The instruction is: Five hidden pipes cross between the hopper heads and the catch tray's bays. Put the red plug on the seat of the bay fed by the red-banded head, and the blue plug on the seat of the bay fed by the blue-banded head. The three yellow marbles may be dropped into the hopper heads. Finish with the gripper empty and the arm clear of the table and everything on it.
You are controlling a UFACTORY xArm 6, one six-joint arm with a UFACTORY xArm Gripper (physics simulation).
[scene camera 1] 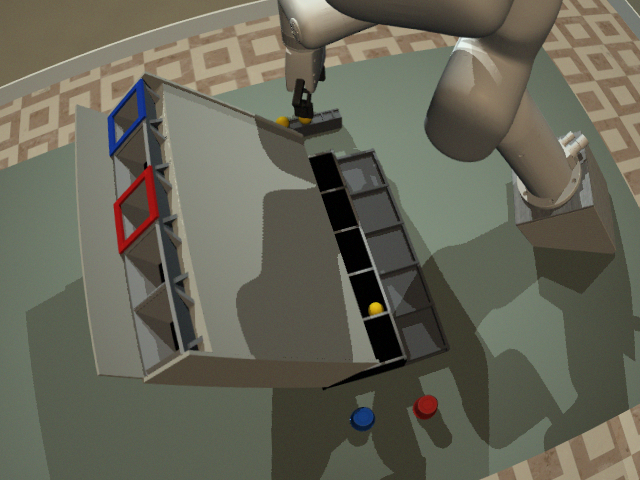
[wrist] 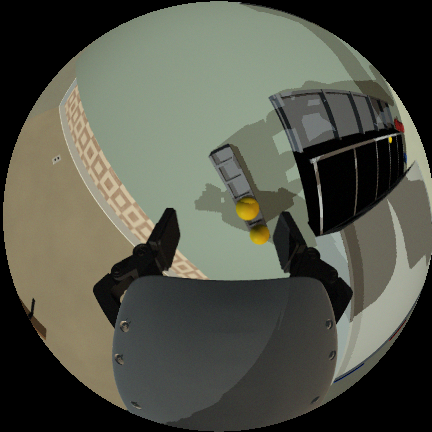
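Seen in the pictures: gripper, fingertip midpoint: [scene camera 1: 310,97] [wrist: 227,223]; arm's base, link origin: [scene camera 1: 549,176].
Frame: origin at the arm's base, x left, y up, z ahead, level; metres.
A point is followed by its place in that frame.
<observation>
My gripper [scene camera 1: 305,109] @[x -0.362, y -0.040, z 0.256 m] [wrist: 227,223] @[x -0.362, y -0.040, z 0.256 m] is open and empty, above the small grey rack [scene camera 1: 328,122] @[x -0.330, y -0.091, z 0.239 m] [wrist: 238,183] @[x -0.342, y -0.087, z 0.252 m]. One yellow marble [scene camera 1: 305,119] @[x -0.341, y -0.068, z 0.279 m] [wrist: 247,208] @[x -0.347, y -0.064, z 0.269 m] sits in the rack, partly hidden by a finger in the scene view. Another yellow marble [scene camera 1: 281,122] @[x -0.355, y -0.064, z 0.320 m] [wrist: 259,234] @[x -0.357, y -0.065, z 0.308 m] is at the rack's end. The third yellow marble [scene camera 1: 375,308] @[x 0.013, y -0.086, z 0.356 m] [wrist: 390,140] lies in the fourth black bay from the back of the catch tray [scene camera 1: 408,267] @[x -0.024, y -0.105, z 0.270 m]. The blue plug [scene camera 1: 362,417] @[x 0.154, y -0.078, z 0.462 m] and red plug [scene camera 1: 426,406] @[x 0.190, y -0.078, z 0.373 m] [wrist: 399,125] stand on the table. The blue-banded head [scene camera 1: 143,100] @[x -0.278, y 0.232, z 0.537 m] is at the back, the red-banded head [scene camera 1: 153,193] @[x -0.135, y 0.232, z 0.572 m] two along.
A large sloping cover [scene camera 1: 217,155] @[x -0.204, y 0.141, z 0.475 m] lies between the hopper heads and the tray and hides the pipes. Its back edge is close to the small rack. The robot's base block [scene camera 1: 560,232] @[x 0.079, y -0.055, z 0.018 m] stands right of the tray. The arm passes over the table's back right.
</observation>
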